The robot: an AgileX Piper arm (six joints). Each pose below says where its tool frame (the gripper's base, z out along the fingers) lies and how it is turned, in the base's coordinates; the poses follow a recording.
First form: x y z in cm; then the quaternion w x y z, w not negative.
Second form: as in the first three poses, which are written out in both.
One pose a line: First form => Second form
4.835 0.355 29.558 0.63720 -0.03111 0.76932 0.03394 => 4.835 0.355 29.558; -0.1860 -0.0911 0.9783; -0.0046 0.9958 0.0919; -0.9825 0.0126 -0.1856
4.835 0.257 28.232 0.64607 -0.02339 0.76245 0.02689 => 4.835 0.257 28.232; -0.1641 -0.0704 0.9839; -0.0009 0.9975 0.0712; -0.9864 0.0108 -0.1637
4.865 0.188 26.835 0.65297 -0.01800 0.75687 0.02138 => 4.865 0.188 26.835; -0.1466 -0.0552 0.9877; 0.0007 0.9984 0.0559; -0.9892 0.0089 -0.1463
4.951 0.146 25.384 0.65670 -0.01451 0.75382 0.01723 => 4.951 0.146 25.384; -0.1371 -0.0445 0.9896; 0.0008 0.9990 0.0450; -0.9906 0.0069 -0.1369
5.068 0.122 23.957 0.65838 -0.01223 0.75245 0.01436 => 5.068 0.122 23.957; -0.1328 -0.0373 0.9904; 0.0005 0.9993 0.0377; -0.9911 0.0055 -0.1327
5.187 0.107 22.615 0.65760 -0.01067 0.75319 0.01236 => 5.187 0.107 22.615; -0.1349 -0.0323 0.9903; 0.0002 0.9995 0.0327; -0.9909 0.0046 -0.1348
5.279 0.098 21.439 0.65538 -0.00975 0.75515 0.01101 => 5.279 0.098 21.439; -0.1408 -0.0292 0.9896; -0.0003 0.9996 0.0294; -0.9900 0.0038 -0.1407
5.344 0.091 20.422 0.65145 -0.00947 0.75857 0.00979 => 5.344 0.091 20.422; -0.1510 -0.0271 0.9882; -0.0016 0.9996 0.0272; -0.9885 0.0025 -0.1510
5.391 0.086 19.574 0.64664 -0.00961 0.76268 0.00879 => 5.391 0.086 19.574; -0.1635 -0.0260 0.9862; -0.0033 0.9997 0.0258; -0.9865 0.0010 -0.1636
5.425 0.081 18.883 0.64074 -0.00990 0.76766 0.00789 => 5.425 0.081 18.883; -0.1787 -0.0253 0.9836; -0.0051 0.9997 0.0248; -0.9839 -0.0006 -0.1788
